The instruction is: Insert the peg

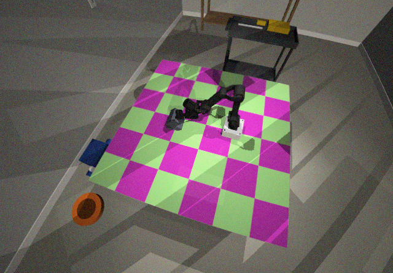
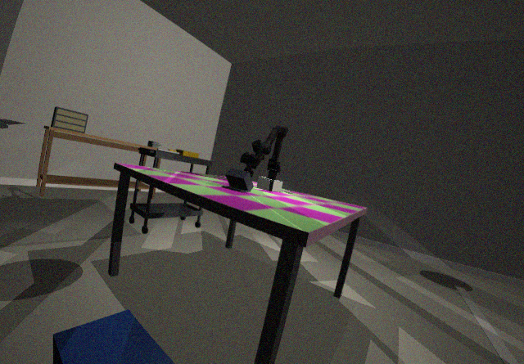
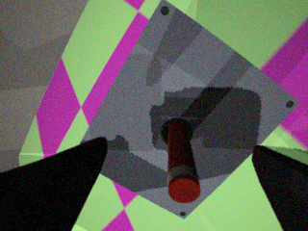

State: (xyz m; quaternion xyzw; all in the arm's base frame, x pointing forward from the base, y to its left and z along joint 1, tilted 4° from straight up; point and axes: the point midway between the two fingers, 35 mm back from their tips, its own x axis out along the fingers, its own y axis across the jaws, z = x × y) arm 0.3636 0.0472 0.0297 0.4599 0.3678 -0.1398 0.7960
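Now: gripper tip 1 cm past the red round peg and 1 cm below it. Round my gripper tip: grey sloped panel (3 cm ahead, 3 cm below).
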